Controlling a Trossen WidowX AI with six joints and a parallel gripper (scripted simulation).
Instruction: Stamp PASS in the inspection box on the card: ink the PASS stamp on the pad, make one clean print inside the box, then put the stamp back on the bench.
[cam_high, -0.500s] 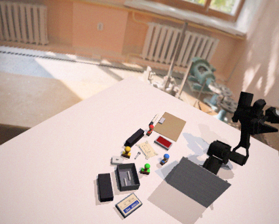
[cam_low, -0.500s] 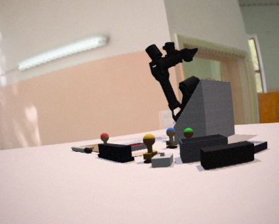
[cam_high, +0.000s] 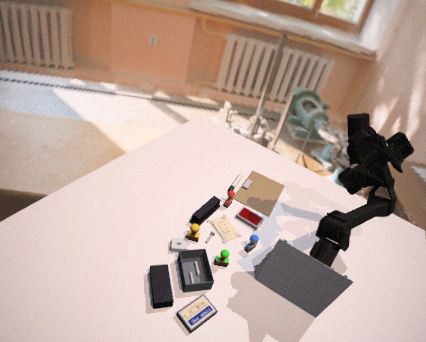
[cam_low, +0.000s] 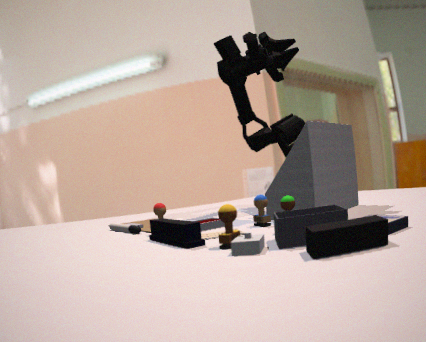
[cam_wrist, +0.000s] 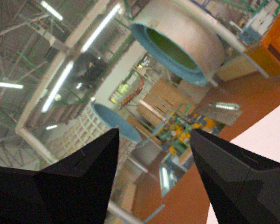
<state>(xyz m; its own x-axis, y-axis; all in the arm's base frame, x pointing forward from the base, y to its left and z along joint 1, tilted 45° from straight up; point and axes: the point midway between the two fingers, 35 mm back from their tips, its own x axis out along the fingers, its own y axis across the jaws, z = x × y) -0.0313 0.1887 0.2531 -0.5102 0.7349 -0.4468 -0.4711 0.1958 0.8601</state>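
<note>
My gripper tip is 430 mm above the green-knobbed stamp, 250 mm short of it and 140 mm to the right of it. Round my gripper tip: blue-knobbed stamp: 430 mm below, 220 mm ahead, 30 mm to the left; cream card: 450 mm below, 330 mm ahead, 20 mm to the left; red ink pad: 440 mm below, 290 mm ahead, 80 mm to the right.
</note>
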